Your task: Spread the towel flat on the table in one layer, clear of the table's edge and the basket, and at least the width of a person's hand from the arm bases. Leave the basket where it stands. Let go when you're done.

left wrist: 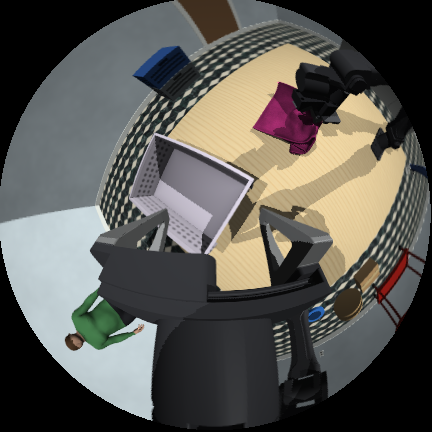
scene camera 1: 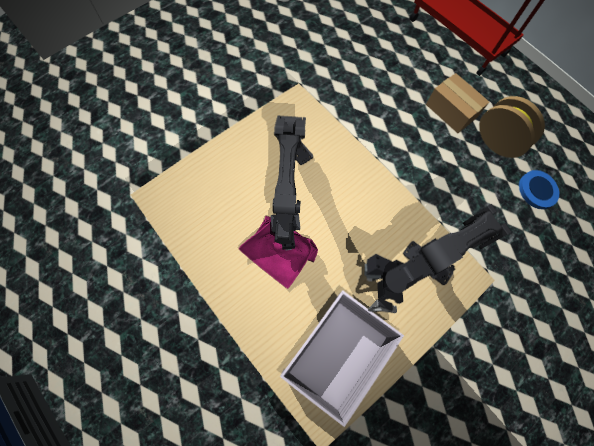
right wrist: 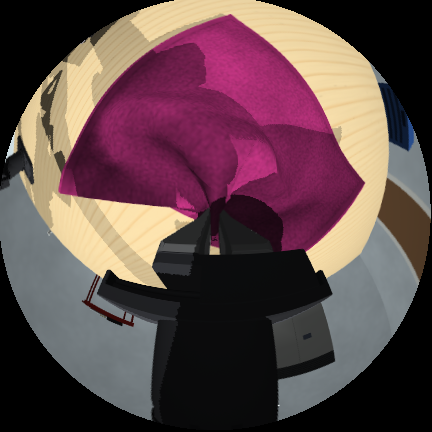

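Note:
The magenta towel [scene camera 1: 287, 274] [left wrist: 282, 120] [right wrist: 135, 120] lies on the table [scene camera 1: 195, 200], rumpled, with raised folds and a bunched corner on its right side in scene camera 1. My right gripper [scene camera 1: 286, 246] [right wrist: 214, 212] is shut on the towel near its upper edge in scene camera 1; the folds gather at its fingertips. How high it holds the cloth is hard to tell. My left gripper [scene camera 1: 382, 306] [left wrist: 213, 213] is open and empty, above the table beside the basket's upper right wall. The grey basket [scene camera 1: 325, 345] [left wrist: 200, 175] stands upright and empty, apart from the towel.
In scene camera 1, the right arm [scene camera 1: 286, 170] reaches down from the table's upper part, and the left arm [scene camera 1: 437, 257] comes in from the right. A cardboard box [scene camera 1: 455, 102], a round brown object [scene camera 1: 507, 130] and a blue ring-shaped object [scene camera 1: 524, 191] are off the table.

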